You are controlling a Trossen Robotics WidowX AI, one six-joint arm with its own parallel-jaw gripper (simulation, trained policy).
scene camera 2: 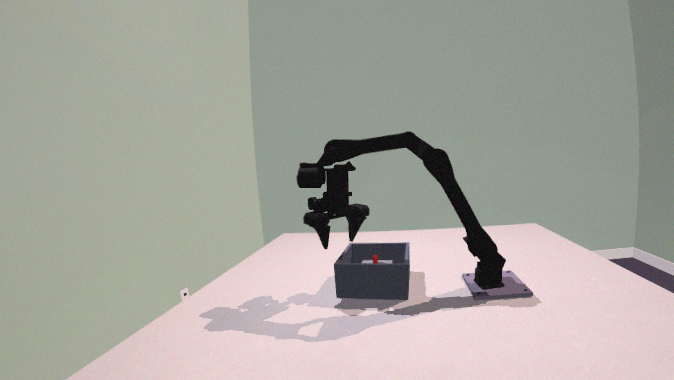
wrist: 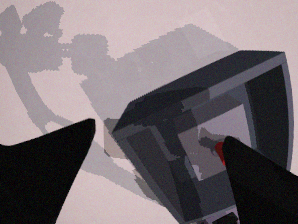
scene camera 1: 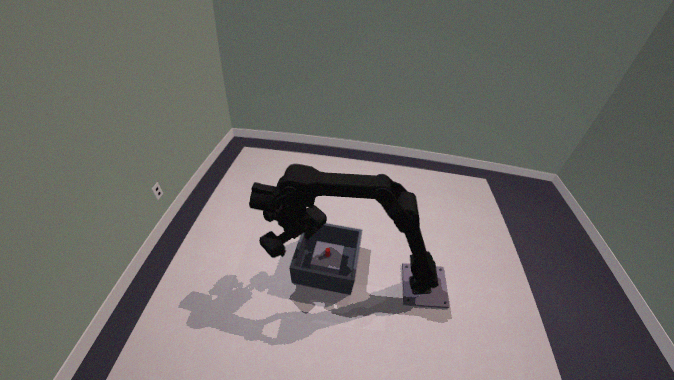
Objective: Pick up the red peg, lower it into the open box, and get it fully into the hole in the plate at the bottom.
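Dark grey box: visible in scene camera 1, scene camera 2 and the wrist view (146,133). Same spot on the box: (scene camera 1: 301,273) and (scene camera 2: 347,270). My gripper: visible in scene camera 1, scene camera 2 and the wrist view (162,134). Same spot on the gripper: (scene camera 2: 355,221) and (scene camera 1: 311,228).
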